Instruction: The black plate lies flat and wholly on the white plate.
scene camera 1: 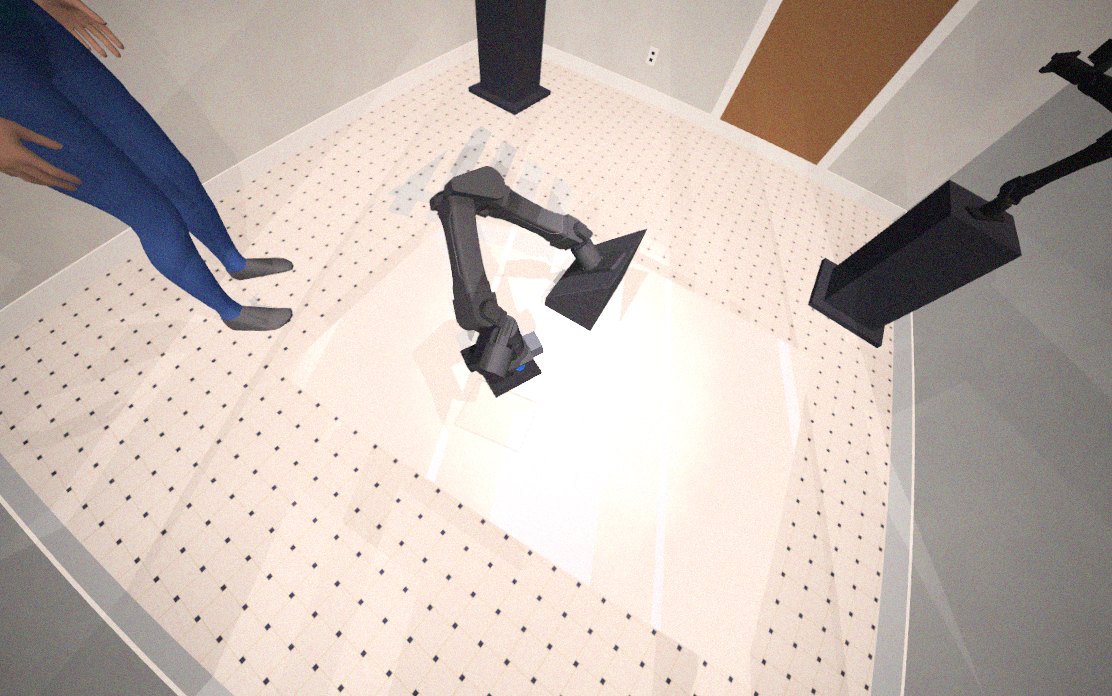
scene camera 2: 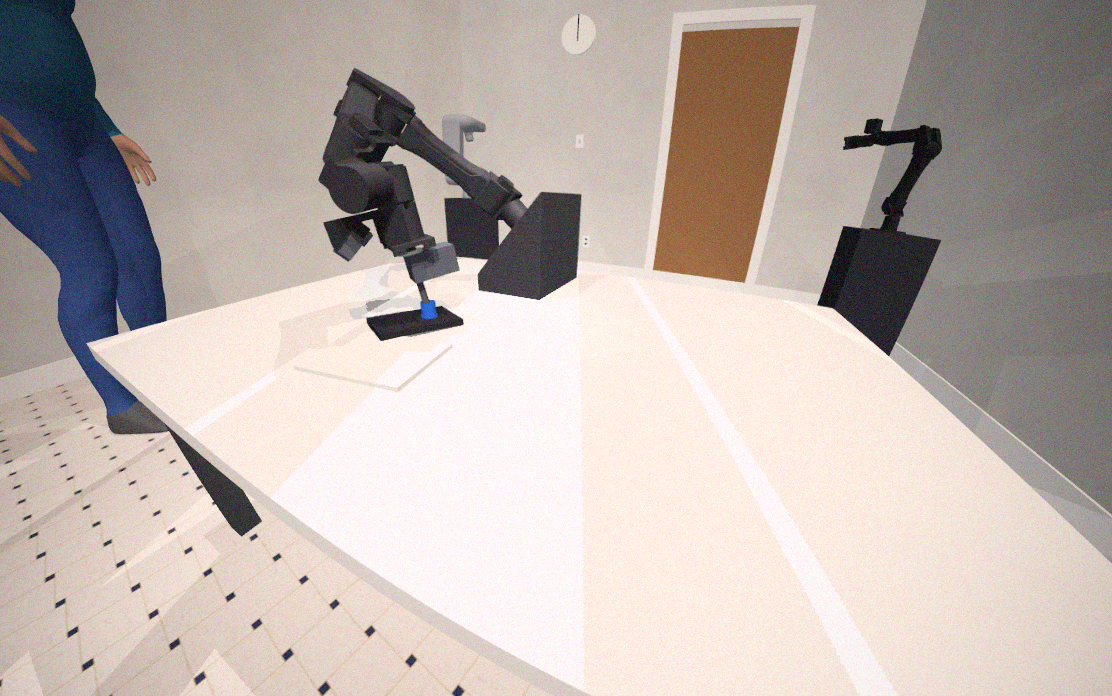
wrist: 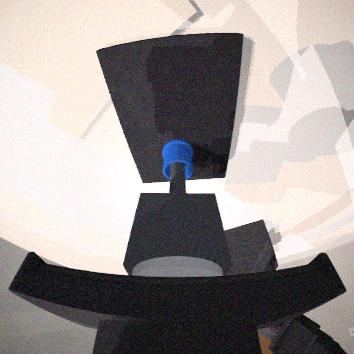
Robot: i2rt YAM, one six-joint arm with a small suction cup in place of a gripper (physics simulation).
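Seen in the pictures: hand, tool point: [scene camera 1: 520, 366] [scene camera 2: 431, 320] [wrist: 177, 148]; arm's base, link origin: [scene camera 1: 593, 265] [scene camera 2: 530, 231].
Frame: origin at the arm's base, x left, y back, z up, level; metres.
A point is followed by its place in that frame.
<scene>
The black plate [scene camera 2: 400, 325] @[x -0.005, y -0.389, z -0.115 m] [wrist: 133, 91] @[x -0.003, y -0.395, z -0.115 m] [scene camera 1: 508, 383] @[x 0.005, y -0.386, z -0.116 m] is a flat dark square close to the table top, at the far left of the table. My gripper's blue suction cup [scene camera 2: 428, 310] [wrist: 177, 158] [scene camera 1: 520, 366] presses on the plate's top near one edge and holds it. The white plate [scene camera 2: 377, 366] @[x 0.067, y -0.485, z -0.125 m] is a thin pale square lying flat on the table just in front of the black plate. The two are apart, with no overlap. I cannot make out the white plate in the overhead or wrist views.
The arm's dark wedge-shaped base [scene camera 2: 534, 247] @[x 0.076, y -0.107, z -0.020 m] [scene camera 1: 589, 281] @[x 0.025, y -0.073, z 0.022 m] stands behind the plates. A black pedestal [scene camera 2: 878, 285] [scene camera 1: 908, 261] with a second arm stands off the table's right side. A person in blue [scene camera 2: 121, 247] [scene camera 1: 152, 202] stands at the left.
</scene>
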